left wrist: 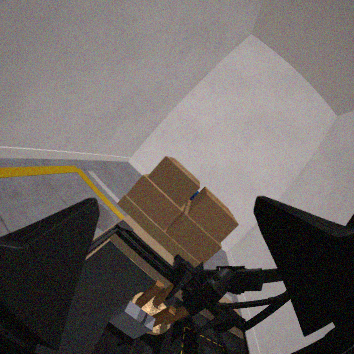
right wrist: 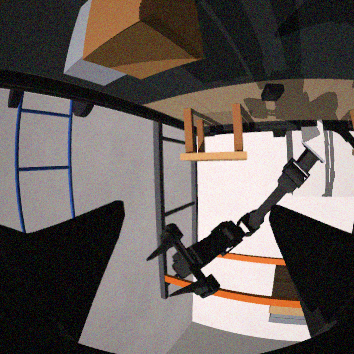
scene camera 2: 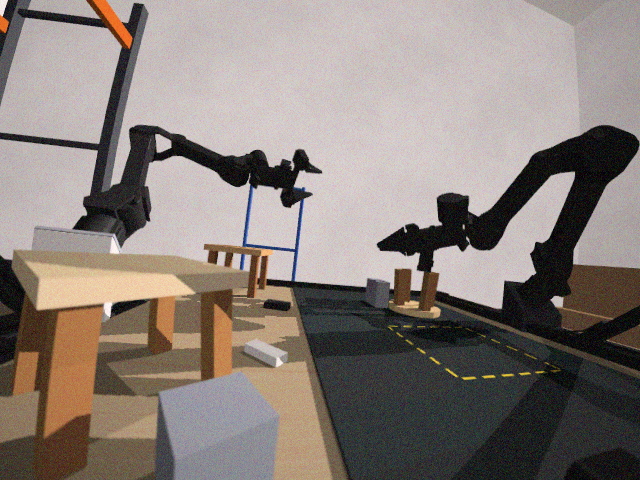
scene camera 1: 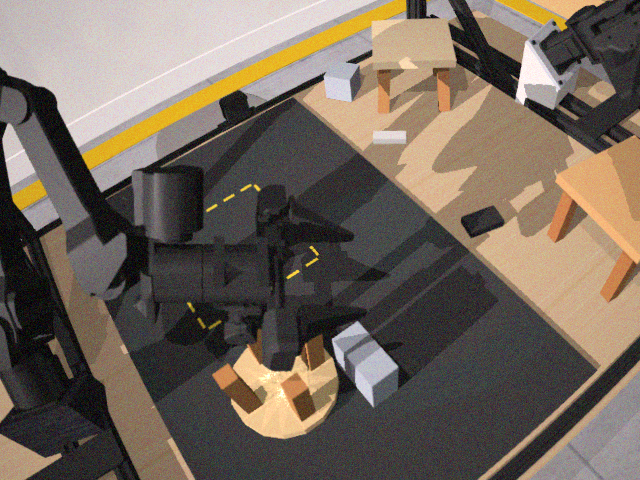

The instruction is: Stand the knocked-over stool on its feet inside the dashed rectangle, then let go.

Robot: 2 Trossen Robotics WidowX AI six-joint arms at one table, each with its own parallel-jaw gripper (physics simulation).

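Pixels of known places: left gripper, fingertip midpoint: (left wrist: 177, 205) (right wrist: 157, 277) (scene camera 2: 317, 183); right gripper, fingertip midpoint: (left wrist: 180, 316) (right wrist: 199, 211) (scene camera 2: 378, 247) (scene camera 1: 359, 273); left arm's base at its link origin: (right wrist: 312, 152) (scene camera 2: 88, 250) (scene camera 1: 556, 52); right arm's base at its link origin: (left wrist: 200, 275) (scene camera 2: 531, 297) (scene camera 1: 43, 399).
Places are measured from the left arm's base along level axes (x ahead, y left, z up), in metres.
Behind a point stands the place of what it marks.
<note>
The stool (scene camera 1: 268, 418) @[x 0.744, y 0.035, z -0.080 m] (scene camera 2: 413, 310) @[x 0.651, y -0.032, z -0.081 m] (left wrist: 155, 306) @[x 0.725, y 0.004, z -0.081 m] lies upside down on the dark mat, its round pale seat down and its brown legs pointing up. It lies outside the yellow dashed rectangle (scene camera 1: 211, 208) (scene camera 2: 467, 378) (left wrist: 186, 328). My right gripper (scene camera 1: 356, 273) @[x 0.589, y 0.053, z 0.066 m] (right wrist: 199, 211) @[x 0.589, y 0.053, z 0.066 m] is open and empty, above the mat. In scene camera 1 it covers part of the rectangle and overlaps the stool's upper legs. In the right wrist view, a brown stool leg (right wrist: 145, 45) shows large at the top. My left gripper (scene camera 2: 315, 182) @[x 0.463, y 0.246, z 0.261 m] (left wrist: 177, 205) @[x 0.463, y 0.246, z 0.261 m] (right wrist: 157, 277) @[x 0.463, y 0.246, z 0.261 m] is open and empty, high up and away from the stool.
A long grey block (scene camera 1: 379, 369) @[x 0.628, y 0.110, z -0.026 m] (scene camera 2: 377, 292) @[x 0.600, y 0.051, z -0.055 m] stands close beside the stool. On the wooden table are a pale small table (scene camera 1: 413, 43) @[x 0.152, y -0.199, z 0.015 m] (scene camera 2: 134, 268) @[x 0.154, y -0.251, z 0.015 m], a pale blue block (scene camera 1: 341, 82) @[x 0.240, y -0.295, z -0.057 m] (scene camera 2: 217, 428) @[x 0.220, y -0.330, z -0.049 m], a white bar (scene camera 1: 389, 136) @[x 0.277, y -0.158, z -0.089 m] (scene camera 2: 265, 352) @[x 0.272, y -0.172, z -0.088 m], a black box (scene camera 1: 481, 221) @[x 0.341, y 0.063, z -0.086 m] and an orange-brown table (scene camera 1: 604, 191) @[x 0.285, y 0.200, z 0.026 m] (scene camera 2: 237, 250) @[x 0.238, y 0.160, z 0.018 m].
</note>
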